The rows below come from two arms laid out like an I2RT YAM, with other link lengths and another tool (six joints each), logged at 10 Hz.
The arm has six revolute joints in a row. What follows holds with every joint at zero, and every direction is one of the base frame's.
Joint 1 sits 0.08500 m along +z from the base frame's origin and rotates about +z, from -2.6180 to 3.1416 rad.
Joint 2 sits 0.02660 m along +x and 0.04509 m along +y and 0.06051 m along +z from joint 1 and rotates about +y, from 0.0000 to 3.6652 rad.
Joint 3 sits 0.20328 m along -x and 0.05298 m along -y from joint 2 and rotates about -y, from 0.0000 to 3.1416 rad.
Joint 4 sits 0.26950 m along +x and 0.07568 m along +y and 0.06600 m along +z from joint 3 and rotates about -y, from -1.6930 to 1.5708 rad.
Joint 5 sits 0.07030 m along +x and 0.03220 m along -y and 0.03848 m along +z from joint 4 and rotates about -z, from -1.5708 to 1.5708 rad.
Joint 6 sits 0.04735 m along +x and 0.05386 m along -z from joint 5 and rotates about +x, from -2.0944 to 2.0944 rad.
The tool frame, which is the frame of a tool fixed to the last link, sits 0.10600 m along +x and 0.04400 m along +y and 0.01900 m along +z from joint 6; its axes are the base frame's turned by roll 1.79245, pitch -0.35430 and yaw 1.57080 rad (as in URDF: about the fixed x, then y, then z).
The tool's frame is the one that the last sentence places.
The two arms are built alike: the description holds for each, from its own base.
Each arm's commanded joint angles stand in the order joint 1, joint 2, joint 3, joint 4, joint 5, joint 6.
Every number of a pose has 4 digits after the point.
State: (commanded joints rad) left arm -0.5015 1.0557 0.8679 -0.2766 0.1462 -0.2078; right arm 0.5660 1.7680 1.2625 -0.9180 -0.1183 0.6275
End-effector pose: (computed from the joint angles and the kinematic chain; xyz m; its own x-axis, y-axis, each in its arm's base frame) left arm 0.3843 -0.1426 0.2292 0.6408 0.7648 0.0660 0.4502 -0.4440 0.7748; right arm 0.2890 0.2760 0.0586 0.3903 0.9015 0.1869 0.9094 -0.3458 -0.2311
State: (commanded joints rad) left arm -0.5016 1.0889 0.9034 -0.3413 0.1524 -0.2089; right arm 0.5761 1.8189 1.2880 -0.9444 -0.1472 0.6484
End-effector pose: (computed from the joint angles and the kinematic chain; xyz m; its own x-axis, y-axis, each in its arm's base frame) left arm 0.3828 -0.1429 0.2205 0.6480 0.7600 0.0497 0.4907 -0.4665 0.7359; right arm 0.2822 0.2804 0.0480 0.4074 0.8993 0.1589 0.8907 -0.3529 -0.2865
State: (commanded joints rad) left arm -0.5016 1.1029 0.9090 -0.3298 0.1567 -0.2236; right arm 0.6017 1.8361 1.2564 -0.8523 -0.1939 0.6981
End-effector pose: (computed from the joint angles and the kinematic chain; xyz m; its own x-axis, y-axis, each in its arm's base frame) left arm 0.3850 -0.1448 0.2195 0.6455 0.7629 0.0355 0.4970 -0.4549 0.7389; right arm 0.2799 0.2968 0.0385 0.4231 0.8803 0.2147 0.8845 -0.3499 -0.3085
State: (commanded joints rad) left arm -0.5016 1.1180 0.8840 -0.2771 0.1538 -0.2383; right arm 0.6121 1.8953 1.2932 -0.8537 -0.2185 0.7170
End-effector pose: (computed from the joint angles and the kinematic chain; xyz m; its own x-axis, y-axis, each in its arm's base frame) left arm 0.3889 -0.1463 0.2116 0.6380 0.7696 0.0265 0.4987 -0.4391 0.7473; right arm 0.2789 0.3046 0.0290 0.4353 0.8769 0.2039 0.8705 -0.3521 -0.3440
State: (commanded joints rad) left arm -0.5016 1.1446 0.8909 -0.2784 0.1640 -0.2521; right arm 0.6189 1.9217 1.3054 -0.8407 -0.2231 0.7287
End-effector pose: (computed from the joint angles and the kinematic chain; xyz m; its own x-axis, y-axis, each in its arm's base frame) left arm 0.3902 -0.1487 0.2037 0.6400 0.7684 0.0055 0.5188 -0.4374 0.7345; right arm 0.2797 0.3087 0.0237 0.4401 0.8746 0.2033 0.8668 -0.3547 -0.3505
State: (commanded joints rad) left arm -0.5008 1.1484 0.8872 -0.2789 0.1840 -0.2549; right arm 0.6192 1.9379 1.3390 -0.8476 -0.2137 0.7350
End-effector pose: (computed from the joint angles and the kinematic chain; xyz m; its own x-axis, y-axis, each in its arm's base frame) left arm 0.3887 -0.1511 0.2000 0.6514 0.7587 -0.0085 0.5221 -0.4401 0.7305; right arm 0.2864 0.3117 0.0271 0.4436 0.8719 0.2073 0.8686 -0.3613 -0.3391
